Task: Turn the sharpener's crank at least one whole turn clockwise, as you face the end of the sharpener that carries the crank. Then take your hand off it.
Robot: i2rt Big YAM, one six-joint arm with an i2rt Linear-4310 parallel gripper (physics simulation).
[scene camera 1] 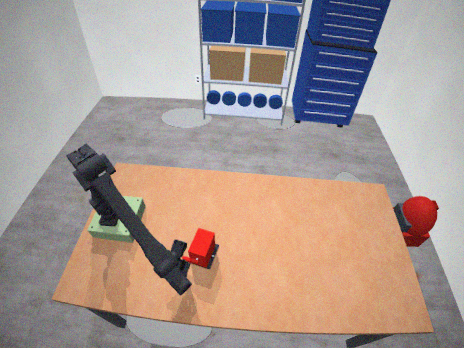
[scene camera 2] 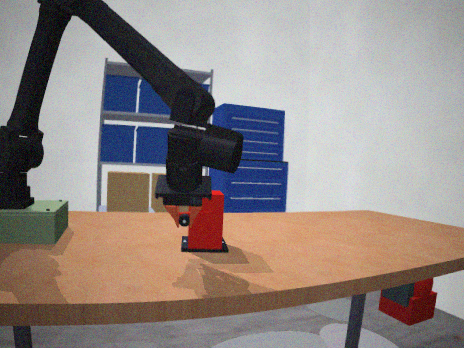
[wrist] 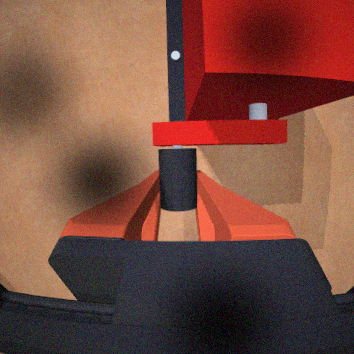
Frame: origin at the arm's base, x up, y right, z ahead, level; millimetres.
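Seen in the pictures: gripper, fingertip midpoint: (scene camera 2: 184,226) (wrist: 177,177); arm's base at its link origin: (scene camera 1: 111,215) (scene camera 2: 13,205).
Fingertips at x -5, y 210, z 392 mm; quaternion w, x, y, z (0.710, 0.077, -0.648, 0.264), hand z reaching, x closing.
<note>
Offsets run from my fingertips to a thing's top centre. "*": to the spot under its first point. Level surfaces: height alone.
The red sharpener body @[* dx +63, dy -70, dz +74 mm] (scene camera 1: 202,245) (scene camera 2: 212,220) (wrist: 270,40) stands upright on its dark base plate @[* dx -56, dy -26, dz +71 mm] (scene camera 2: 212,248) (wrist: 175,90). Its red crank arm (wrist: 220,133) lies across the near end in the wrist view, with the grey shaft @[dx +21, dy -24, dz +53 mm] (wrist: 258,111) near its right end. The black crank knob @[* dx +14, dy +16, dz -4 mm] (scene camera 2: 184,220) (wrist: 177,177) sits at the arm's left end, to the left of the body in scene view 2. My gripper (scene camera 2: 184,218) (wrist: 177,177) points down and is shut on the knob, one orange finger on each side. In scene view 1 the wrist hides the fingers.
The sharpener stands on the wooden table @[dx -66 mm] (scene camera 1: 300,250) (scene camera 2: 310,240). The arm's green base block (scene camera 1: 134,210) (scene camera 2: 35,225) is at the table's left. A blue cabinet (scene camera 1: 332,85) (scene camera 2: 250,130) stands behind. A red and dark object (scene camera 1: 420,215) (scene camera 2: 410,306) is beyond the right edge.
</note>
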